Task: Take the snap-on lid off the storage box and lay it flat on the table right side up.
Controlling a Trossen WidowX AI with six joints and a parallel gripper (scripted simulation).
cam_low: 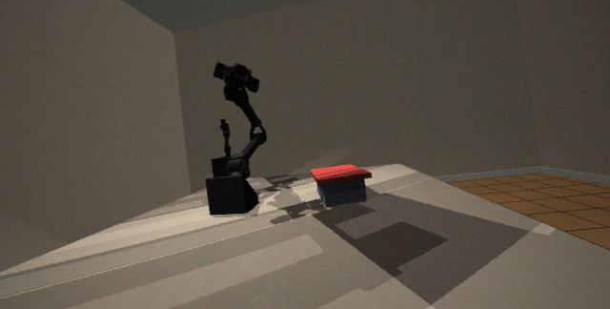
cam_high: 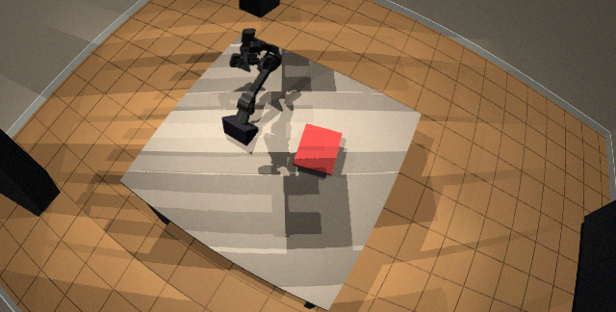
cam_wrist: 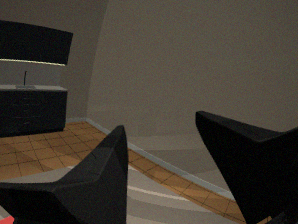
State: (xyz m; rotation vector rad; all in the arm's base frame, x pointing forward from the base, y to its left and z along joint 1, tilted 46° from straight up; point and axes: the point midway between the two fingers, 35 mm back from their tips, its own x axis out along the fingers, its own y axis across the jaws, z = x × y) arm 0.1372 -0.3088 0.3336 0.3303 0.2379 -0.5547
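Now: the red lid 29 cm ahead of my gripper tip, 11 cm to the left of it and 46 cm below it. The rest, counted from my gripper tip: storage box: 29 cm ahead, 11 cm to the left, 50 cm below.
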